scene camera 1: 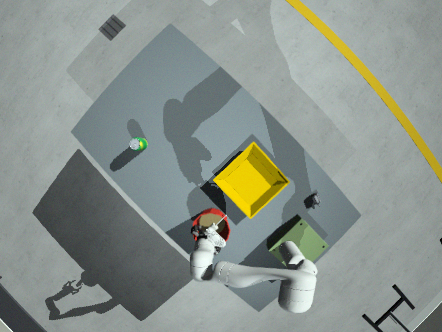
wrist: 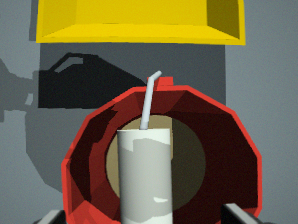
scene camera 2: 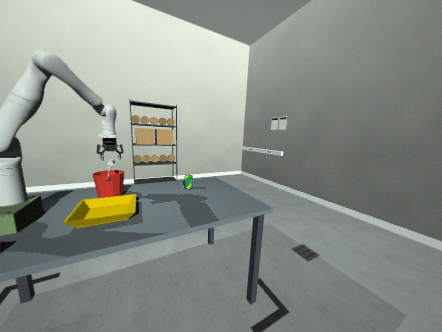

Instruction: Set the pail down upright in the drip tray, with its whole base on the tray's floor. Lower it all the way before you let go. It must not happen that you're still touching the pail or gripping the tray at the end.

Scene:
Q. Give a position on a red pail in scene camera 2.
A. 112,186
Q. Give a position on a yellow drip tray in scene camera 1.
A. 252,180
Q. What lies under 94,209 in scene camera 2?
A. A yellow drip tray.

